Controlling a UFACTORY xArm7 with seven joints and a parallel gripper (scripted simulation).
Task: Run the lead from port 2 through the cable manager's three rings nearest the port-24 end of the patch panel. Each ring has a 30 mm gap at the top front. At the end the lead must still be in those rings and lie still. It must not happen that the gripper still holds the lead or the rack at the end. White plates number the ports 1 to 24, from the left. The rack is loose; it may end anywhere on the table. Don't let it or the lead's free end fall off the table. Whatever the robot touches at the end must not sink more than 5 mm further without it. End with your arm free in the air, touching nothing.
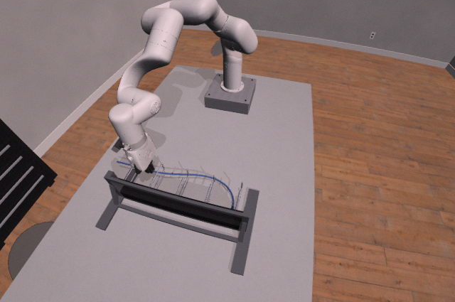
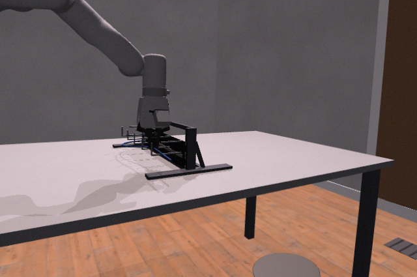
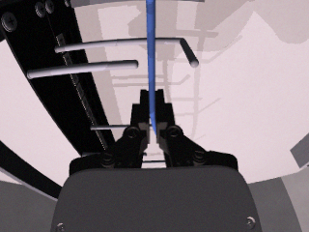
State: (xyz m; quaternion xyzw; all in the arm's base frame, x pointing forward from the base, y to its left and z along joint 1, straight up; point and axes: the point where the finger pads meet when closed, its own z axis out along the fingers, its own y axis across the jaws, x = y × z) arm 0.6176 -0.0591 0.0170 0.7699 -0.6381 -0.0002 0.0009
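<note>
My hand is 16 cm to the right of the rack, 6 cm short of it and 2 cm above it.
</note>
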